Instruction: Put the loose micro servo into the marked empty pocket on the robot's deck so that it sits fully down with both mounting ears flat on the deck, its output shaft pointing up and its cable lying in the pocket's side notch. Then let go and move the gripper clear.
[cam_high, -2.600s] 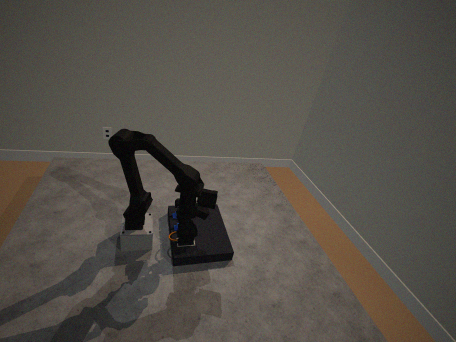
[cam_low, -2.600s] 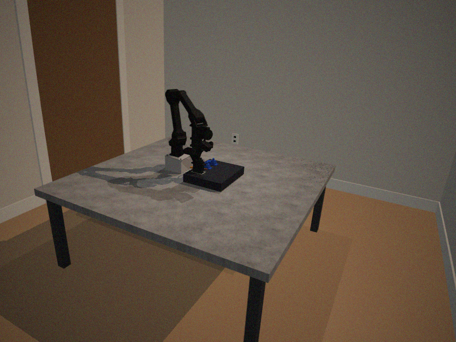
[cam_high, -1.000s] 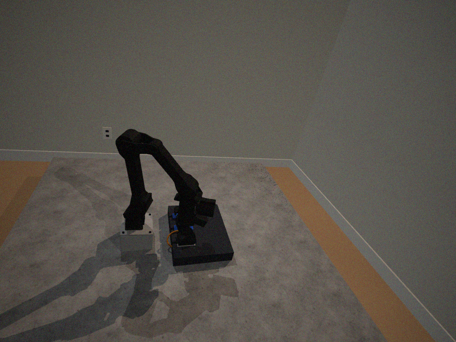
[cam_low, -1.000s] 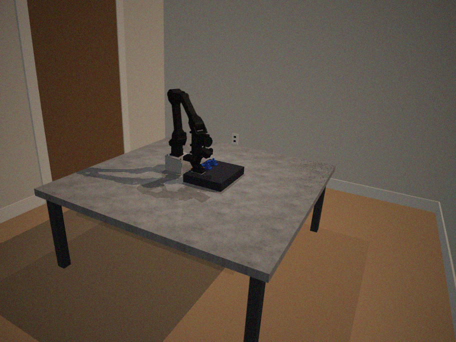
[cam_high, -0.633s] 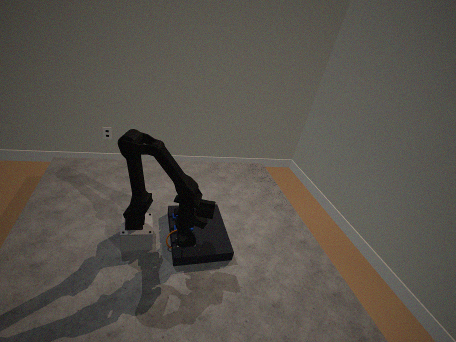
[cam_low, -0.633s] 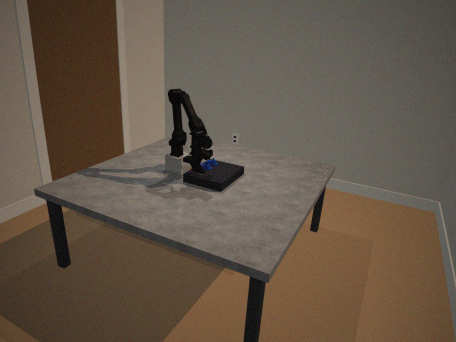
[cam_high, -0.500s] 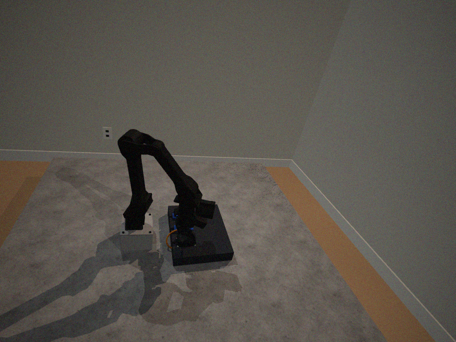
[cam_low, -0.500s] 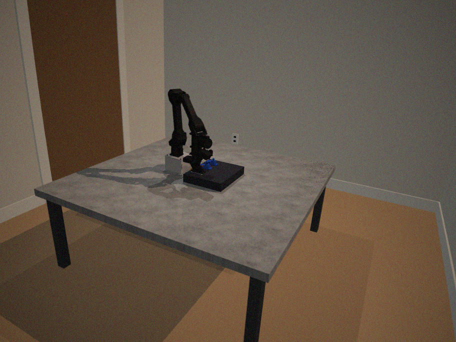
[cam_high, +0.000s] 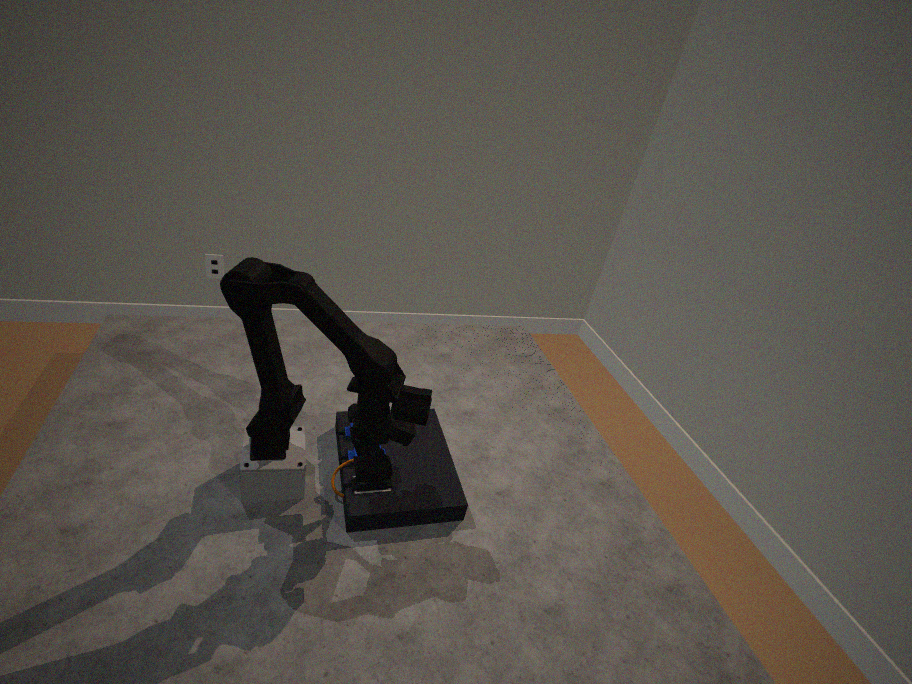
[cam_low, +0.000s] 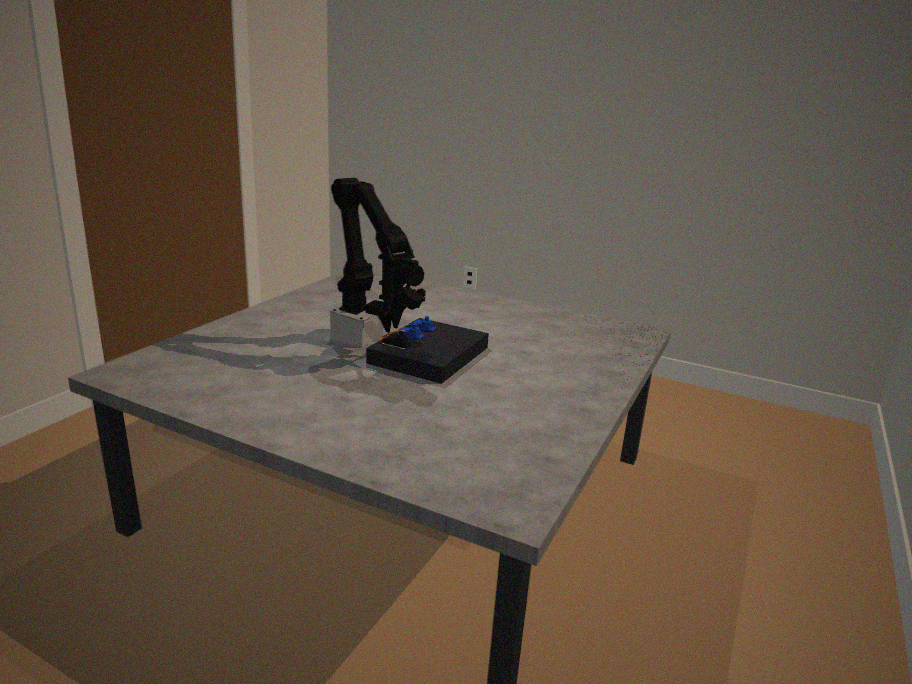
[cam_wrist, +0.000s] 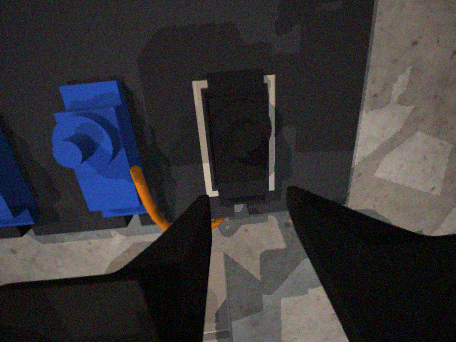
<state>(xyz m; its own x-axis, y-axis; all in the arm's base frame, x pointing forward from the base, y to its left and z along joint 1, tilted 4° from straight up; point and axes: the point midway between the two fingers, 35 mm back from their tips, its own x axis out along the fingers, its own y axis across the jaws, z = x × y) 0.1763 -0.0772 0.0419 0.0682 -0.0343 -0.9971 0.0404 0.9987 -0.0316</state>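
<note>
The dark deck lies 130 mm ahead of my gripper tip, 70 mm to the left of it and 60 mm below it.
</note>
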